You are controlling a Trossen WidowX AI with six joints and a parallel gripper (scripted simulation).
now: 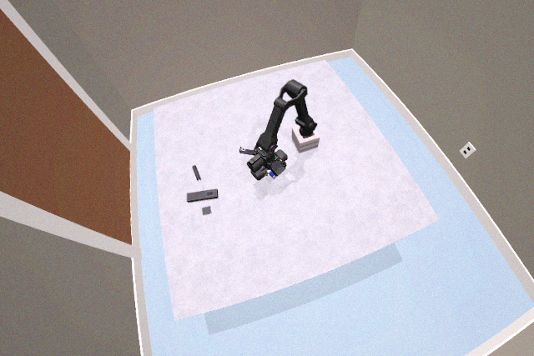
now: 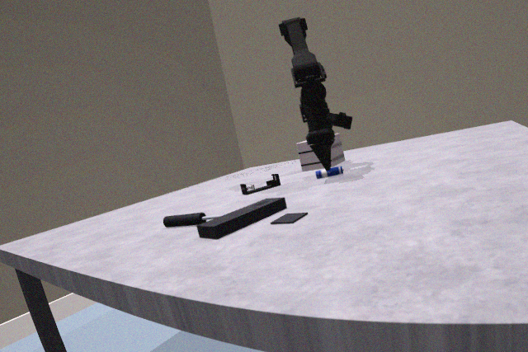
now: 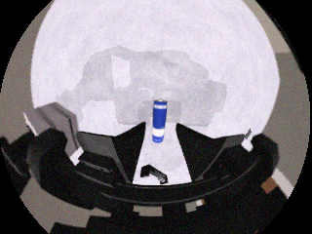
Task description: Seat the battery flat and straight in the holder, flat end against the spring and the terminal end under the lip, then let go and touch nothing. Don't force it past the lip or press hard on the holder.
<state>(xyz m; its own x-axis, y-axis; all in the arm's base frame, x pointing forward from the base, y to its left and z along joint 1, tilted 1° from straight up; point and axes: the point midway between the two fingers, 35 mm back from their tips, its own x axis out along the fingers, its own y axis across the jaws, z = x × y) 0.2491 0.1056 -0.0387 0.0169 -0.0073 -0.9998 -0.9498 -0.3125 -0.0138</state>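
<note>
Right now my gripper tip is 10 mm above the battery. From my gripper tip the other things lie so: thin dark plate (360 mm ahead, 70 mm to the left, 20 mm below); then long black bar (360 mm ahead, 20 mm to the right); then black-handled tool (360 mm ahead, 120 mm to the right, 10 mm below).
</note>
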